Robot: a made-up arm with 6 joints.
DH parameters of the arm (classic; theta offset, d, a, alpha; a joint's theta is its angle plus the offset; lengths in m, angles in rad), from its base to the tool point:
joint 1: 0 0.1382 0 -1.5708
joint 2: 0.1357 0 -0.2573 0
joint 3: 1.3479 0 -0.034 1.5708
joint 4: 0 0.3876 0 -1.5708
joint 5: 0 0 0.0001 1.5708
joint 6: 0 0.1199 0 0
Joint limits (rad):
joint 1: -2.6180..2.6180
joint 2: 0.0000..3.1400
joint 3: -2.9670..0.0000
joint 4: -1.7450..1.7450
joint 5: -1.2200..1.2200
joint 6: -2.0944..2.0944
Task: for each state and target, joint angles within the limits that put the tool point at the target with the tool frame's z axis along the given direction. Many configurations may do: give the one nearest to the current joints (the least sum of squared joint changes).
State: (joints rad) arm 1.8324 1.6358 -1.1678 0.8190 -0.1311 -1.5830
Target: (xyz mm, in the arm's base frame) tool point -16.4 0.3 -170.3 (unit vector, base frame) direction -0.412 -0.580 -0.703
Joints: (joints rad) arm 1.1290 2.4350 -0.3236 0.3691 0.3522 -1.5830
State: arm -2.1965 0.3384 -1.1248 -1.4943 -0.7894 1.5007
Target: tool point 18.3 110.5 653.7 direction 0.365 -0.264 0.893
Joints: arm -1.3943 0.0021 -1.1104 -1.4883 -0.3194 1.5007
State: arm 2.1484 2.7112 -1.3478 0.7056 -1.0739 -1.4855
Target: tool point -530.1 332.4 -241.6 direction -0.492 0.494 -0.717
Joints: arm 2.6159 3.1380 -2.2316 1.5576 -0.1814 -1.4855
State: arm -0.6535 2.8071 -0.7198 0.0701 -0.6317 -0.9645
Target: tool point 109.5 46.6 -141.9 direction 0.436 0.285 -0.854
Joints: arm 0.2143 2.1389 -0.1126 -0.2393 -0.9004 -0.9645
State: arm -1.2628 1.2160 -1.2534 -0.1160 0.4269 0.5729
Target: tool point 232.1 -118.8 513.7 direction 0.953 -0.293 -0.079
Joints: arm -0.6177 0.6314 -1.0161 0.5589 0.6315 0.5729
